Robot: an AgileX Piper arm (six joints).
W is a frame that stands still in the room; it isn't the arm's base.
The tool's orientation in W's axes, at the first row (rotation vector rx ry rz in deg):
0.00, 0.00, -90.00
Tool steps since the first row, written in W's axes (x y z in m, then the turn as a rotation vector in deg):
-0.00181, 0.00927, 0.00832, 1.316, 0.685, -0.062
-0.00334, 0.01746, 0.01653, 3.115, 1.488, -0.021
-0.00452, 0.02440, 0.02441, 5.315, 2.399, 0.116
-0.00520, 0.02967, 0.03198, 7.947, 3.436, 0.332
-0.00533, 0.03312, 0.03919, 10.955, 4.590, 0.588
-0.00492, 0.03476, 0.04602, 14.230, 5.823, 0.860
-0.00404, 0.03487, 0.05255, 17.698, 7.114, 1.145
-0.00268, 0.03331, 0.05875, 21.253, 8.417, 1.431
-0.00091, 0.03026, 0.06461, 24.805, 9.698, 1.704
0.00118, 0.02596, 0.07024, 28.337, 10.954, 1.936
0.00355, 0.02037, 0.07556, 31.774, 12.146, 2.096
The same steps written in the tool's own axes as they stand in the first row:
-0.00927, -0.00181, 0.00832, -0.685, 1.316, -0.062
-0.01746, -0.00334, 0.01653, -1.488, 3.115, -0.021
-0.02440, -0.00452, 0.02441, -2.399, 5.315, 0.116
-0.02967, -0.00520, 0.03198, -3.436, 7.947, 0.332
-0.03312, -0.00533, 0.03919, -4.590, 10.955, 0.588
-0.03476, -0.00492, 0.04602, -5.823, 14.230, 0.860
-0.03487, -0.00404, 0.05255, -7.114, 17.698, 1.145
-0.03331, -0.00268, 0.05875, -8.417, 21.253, 1.431
-0.03026, -0.00091, 0.06461, -9.698, 24.805, 1.704
-0.02596, 0.00118, 0.07024, -10.954, 28.337, 1.936
-0.02037, 0.00355, 0.07556, -12.146, 31.774, 2.096

